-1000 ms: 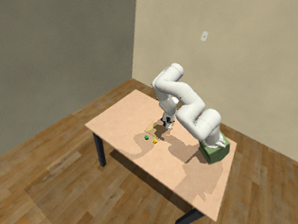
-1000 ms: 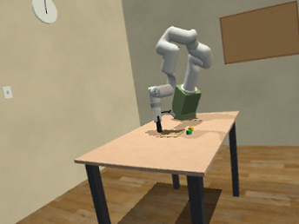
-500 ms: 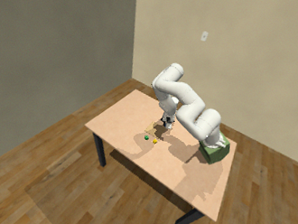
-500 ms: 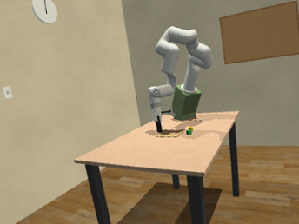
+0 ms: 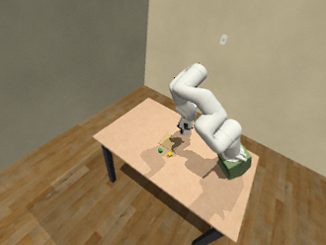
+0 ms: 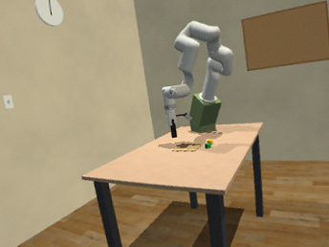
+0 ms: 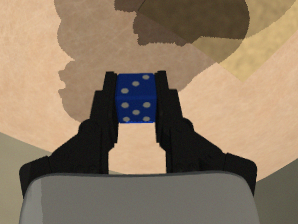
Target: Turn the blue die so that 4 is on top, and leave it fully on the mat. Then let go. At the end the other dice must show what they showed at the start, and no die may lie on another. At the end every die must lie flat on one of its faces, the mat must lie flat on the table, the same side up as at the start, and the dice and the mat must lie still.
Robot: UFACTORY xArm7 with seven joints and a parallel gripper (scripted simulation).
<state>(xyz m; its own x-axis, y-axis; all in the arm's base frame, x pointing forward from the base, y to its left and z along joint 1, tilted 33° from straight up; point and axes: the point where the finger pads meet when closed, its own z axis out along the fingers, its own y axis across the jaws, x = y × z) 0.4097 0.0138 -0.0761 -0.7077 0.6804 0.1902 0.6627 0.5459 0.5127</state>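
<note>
My gripper is now 2 cm short of the tan mat, 11 cm to the right of it and 7 cm above it. From my hand the other things lie so: yellow die 7 cm behind, 21 cm to the left, 6 cm below; green die 24 cm to the left, 6 cm below; blue die 1 cm below.
</note>
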